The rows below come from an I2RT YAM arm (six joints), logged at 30 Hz.
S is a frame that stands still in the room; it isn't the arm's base.
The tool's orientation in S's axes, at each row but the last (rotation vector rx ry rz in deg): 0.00 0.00 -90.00; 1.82 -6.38 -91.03; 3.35 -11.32 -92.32; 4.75 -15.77 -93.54; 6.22 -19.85 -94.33; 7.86 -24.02 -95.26; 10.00 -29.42 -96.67; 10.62 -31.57 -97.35; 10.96 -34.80 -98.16; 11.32 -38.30 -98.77; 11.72 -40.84 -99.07
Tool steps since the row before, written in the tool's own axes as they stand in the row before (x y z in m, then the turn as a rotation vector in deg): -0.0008 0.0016 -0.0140 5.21 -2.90 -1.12; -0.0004 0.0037 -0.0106 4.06 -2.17 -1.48; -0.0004 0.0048 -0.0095 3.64 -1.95 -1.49; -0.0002 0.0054 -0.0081 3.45 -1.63 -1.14; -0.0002 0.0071 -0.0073 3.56 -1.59 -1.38; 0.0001 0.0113 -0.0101 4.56 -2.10 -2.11; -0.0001 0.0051 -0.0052 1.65 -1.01 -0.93; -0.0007 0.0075 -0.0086 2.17 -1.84 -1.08; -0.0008 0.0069 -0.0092 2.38 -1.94 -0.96; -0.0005 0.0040 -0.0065 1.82 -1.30 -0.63; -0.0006 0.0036 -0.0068 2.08 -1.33 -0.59
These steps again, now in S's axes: 0.0016 0.0008 -0.0140 -2.90 -5.21 -1.12; 0.0046 -0.0002 -0.0102 -2.12 -4.09 -1.47; 0.0063 -0.0007 -0.0086 -1.88 -3.68 -1.48; 0.0070 -0.0011 -0.0066 -1.62 -3.47 -1.09; 0.0088 -0.0015 -0.0049 -1.53 -3.62 -1.29; 0.0139 -0.0029 -0.0054 -1.91 -4.70 -1.99; 0.0067 -0.0016 -0.0025 -0.85 -1.71 -0.97; 0.0104 -0.0023 -0.0042 -1.63 -2.16 -1.39; 0.0102 -0.0027 -0.0046 -1.82 -2.31 -1.30; 0.0066 -0.0021 -0.0033 -1.29 -1.76 -0.81; 0.0065 -0.0023 -0.0035 -1.41 -1.98 -0.73
